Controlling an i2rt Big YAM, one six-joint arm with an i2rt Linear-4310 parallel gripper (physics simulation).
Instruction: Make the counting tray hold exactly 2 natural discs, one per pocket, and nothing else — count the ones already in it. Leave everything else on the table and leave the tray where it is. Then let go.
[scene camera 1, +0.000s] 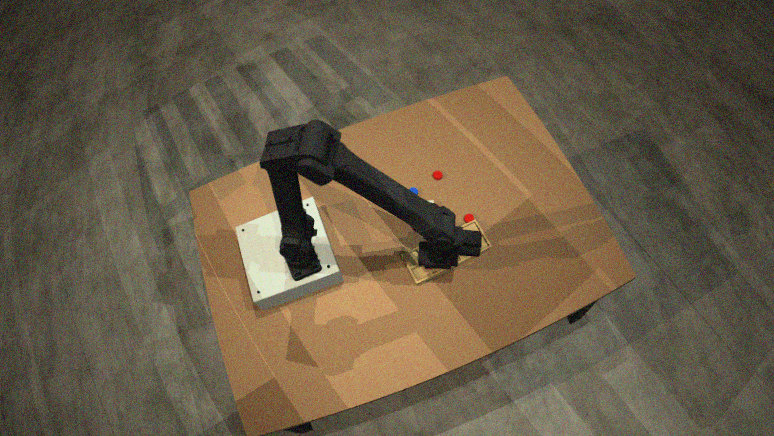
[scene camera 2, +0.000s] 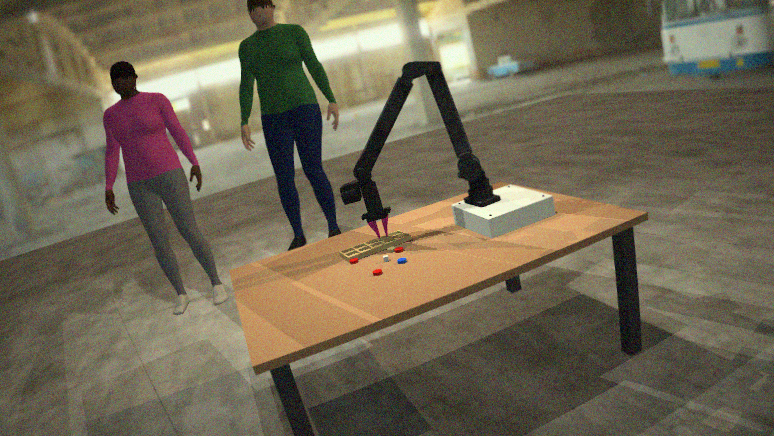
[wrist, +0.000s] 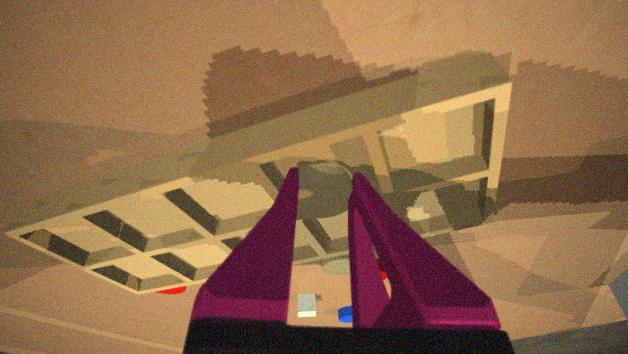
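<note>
The counting tray (scene camera 1: 418, 280) (scene camera 2: 346, 255) (wrist: 500, 125) is a pale wooden tray with two rows of pockets. My gripper (scene camera 2: 382, 236) (wrist: 324, 180) points down over its middle part, low over the pockets; the arm hides the fingers in scene camera 1. It is shut on a natural disc (wrist: 324, 192), which looks grey in shade between the fingertips. Whether that disc touches the tray is unclear. Another natural disc (scene camera 2: 391, 249) (wrist: 336, 266) lies on the table close beside the tray's long side. Shadows and the fingers make the pockets' contents hard to tell.
Red discs (scene camera 1: 437, 174) (scene camera 2: 377, 272) (wrist: 171, 290), a blue disc (scene camera 1: 413, 191) (scene camera 2: 401, 260) (wrist: 345, 314) and a small white cube (scene camera 1: 431, 202) (scene camera 2: 385, 258) (wrist: 306, 305) lie on the same side of the tray. The white base box (scene camera 1: 259, 265) (scene camera 2: 519, 216) carries the arm.
</note>
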